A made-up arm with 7 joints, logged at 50 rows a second.
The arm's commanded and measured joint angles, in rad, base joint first. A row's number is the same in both.
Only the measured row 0 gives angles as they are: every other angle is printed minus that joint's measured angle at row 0.
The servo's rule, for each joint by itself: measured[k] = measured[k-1] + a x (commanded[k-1-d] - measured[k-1]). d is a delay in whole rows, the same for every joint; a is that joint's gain. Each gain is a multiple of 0.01, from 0.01 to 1. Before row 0 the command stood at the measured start. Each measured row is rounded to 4 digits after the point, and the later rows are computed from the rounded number. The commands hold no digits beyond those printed.
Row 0, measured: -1.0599 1.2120 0.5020 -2.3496 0.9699 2.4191 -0.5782
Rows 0 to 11, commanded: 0.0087 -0.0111 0.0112 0.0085 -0.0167 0.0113 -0.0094; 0.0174 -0.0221 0.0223 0.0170 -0.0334 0.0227 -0.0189; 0.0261 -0.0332 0.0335 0.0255 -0.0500 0.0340 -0.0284; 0.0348 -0.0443 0.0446 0.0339 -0.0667 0.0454 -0.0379; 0.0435 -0.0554 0.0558 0.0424 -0.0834 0.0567 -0.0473; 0.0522 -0.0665 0.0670 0.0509 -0.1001 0.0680 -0.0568; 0.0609 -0.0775 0.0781 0.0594 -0.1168 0.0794 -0.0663; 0.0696 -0.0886 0.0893 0.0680 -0.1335 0.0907 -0.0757; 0.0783 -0.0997 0.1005 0.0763 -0.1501 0.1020 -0.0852; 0.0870 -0.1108 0.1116 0.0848 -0.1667 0.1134 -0.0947; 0.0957 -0.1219 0.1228 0.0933 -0.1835 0.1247 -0.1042; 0.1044 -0.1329 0.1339 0.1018 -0.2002 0.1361 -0.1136
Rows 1 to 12, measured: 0.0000 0.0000 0.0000 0.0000 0.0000 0.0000 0.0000; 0.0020 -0.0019 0.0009 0.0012 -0.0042 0.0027 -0.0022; 0.0055 -0.0053 0.0026 0.0034 -0.0115 0.0075 -0.0060; 0.0102 -0.0100 0.0051 0.0065 -0.0211 0.0139 -0.0112; 0.0159 -0.0158 0.0083 0.0103 -0.0325 0.0215 -0.0173; 0.0222 -0.0225 0.0121 0.0148 -0.0452 0.0299 -0.0242; 0.0291 -0.0300 0.0165 0.0199 -0.0589 0.0390 -0.0317; 0.0364 -0.0381 0.0214 0.0254 -0.0734 0.0487 -0.0397; 0.0440 -0.0467 0.0268 0.0314 -0.0884 0.0588 -0.0480; 0.0519 -0.0557 0.0327 0.0377 -0.1038 0.0692 -0.0566; 0.0600 -0.0651 0.0390 0.0443 -0.1195 0.0798 -0.0654; 0.0682 -0.0748 0.0457 0.0512 -0.1355 0.0906 -0.0743
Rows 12 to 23, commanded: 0.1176 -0.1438 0.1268 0.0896 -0.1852 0.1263 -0.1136; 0.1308 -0.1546 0.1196 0.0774 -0.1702 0.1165 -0.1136; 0.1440 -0.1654 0.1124 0.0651 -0.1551 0.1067 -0.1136; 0.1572 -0.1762 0.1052 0.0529 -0.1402 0.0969 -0.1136; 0.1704 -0.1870 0.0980 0.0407 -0.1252 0.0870 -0.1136; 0.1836 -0.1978 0.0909 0.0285 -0.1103 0.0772 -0.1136; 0.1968 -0.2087 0.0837 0.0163 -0.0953 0.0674 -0.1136; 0.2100 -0.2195 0.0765 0.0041 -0.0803 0.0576 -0.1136; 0.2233 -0.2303 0.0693 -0.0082 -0.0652 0.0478 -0.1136; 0.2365 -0.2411 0.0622 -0.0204 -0.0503 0.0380 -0.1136; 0.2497 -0.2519 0.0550 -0.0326 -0.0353 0.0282 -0.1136; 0.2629 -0.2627 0.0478 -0.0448 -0.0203 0.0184 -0.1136
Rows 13 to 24, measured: 0.0765 -0.0847 0.0528 0.0583 -0.1517 0.1015 -0.0833; 0.0860 -0.0947 0.0587 0.0627 -0.1601 0.1075 -0.0903; 0.0963 -0.1049 0.0636 0.0648 -0.1626 0.1097 -0.0957; 0.1073 -0.1152 0.0675 0.0648 -0.1607 0.1090 -0.0998; 0.1188 -0.1256 0.0705 0.0631 -0.1556 0.1061 -0.1030; 0.1307 -0.1360 0.0727 0.0600 -0.1480 0.1015 -0.1054; 0.1429 -0.1465 0.0742 0.0556 -0.1386 0.0957 -0.1073; 0.1553 -0.1571 0.0750 0.0501 -0.1278 0.0889 -0.1087; 0.1679 -0.1677 0.0751 0.0437 -0.1159 0.0814 -0.1098; 0.1806 -0.1783 0.0746 0.0364 -0.1032 0.0733 -0.1107; 0.1935 -0.1890 0.0736 0.0284 -0.0900 0.0648 -0.1114; 0.2064 -0.1997 0.0721 0.0199 -0.0763 0.0560 -0.1119
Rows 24 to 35, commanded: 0.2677 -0.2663 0.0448 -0.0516 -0.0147 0.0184 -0.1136; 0.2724 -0.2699 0.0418 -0.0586 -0.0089 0.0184 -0.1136; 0.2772 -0.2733 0.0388 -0.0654 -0.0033 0.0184 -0.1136; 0.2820 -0.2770 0.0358 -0.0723 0.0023 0.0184 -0.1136; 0.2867 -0.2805 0.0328 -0.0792 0.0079 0.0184 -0.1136; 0.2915 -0.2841 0.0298 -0.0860 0.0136 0.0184 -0.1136; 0.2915 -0.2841 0.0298 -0.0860 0.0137 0.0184 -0.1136; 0.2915 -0.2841 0.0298 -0.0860 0.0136 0.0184 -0.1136; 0.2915 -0.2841 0.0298 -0.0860 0.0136 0.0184 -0.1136; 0.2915 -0.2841 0.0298 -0.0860 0.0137 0.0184 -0.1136; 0.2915 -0.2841 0.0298 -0.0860 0.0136 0.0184 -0.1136; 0.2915 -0.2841 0.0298 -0.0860 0.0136 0.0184 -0.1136
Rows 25 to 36, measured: 0.2194 -0.2104 0.0702 0.0108 -0.0623 0.0470 -0.1123; 0.2305 -0.2199 0.0682 0.0021 -0.0504 0.0401 -0.1126; 0.2401 -0.2284 0.0661 -0.0064 -0.0400 0.0349 -0.1128; 0.2486 -0.2360 0.0639 -0.0147 -0.0308 0.0309 -0.1130; 0.2563 -0.2430 0.0617 -0.0228 -0.0225 0.0279 -0.1131; 0.2633 -0.2494 0.0594 -0.0307 -0.0149 0.0256 -0.1132; 0.2698 -0.2553 0.0570 -0.0384 -0.0078 0.0239 -0.1133; 0.2748 -0.2602 0.0548 -0.0451 -0.0024 0.0226 -0.1134; 0.2786 -0.2643 0.0528 -0.0508 0.0016 0.0216 -0.1134; 0.2816 -0.2677 0.0510 -0.0557 0.0046 0.0208 -0.1134; 0.2839 -0.2705 0.0493 -0.0599 0.0069 0.0202 -0.1134; 0.2856 -0.2728 0.0477 -0.0636 0.0086 0.0198 -0.1134
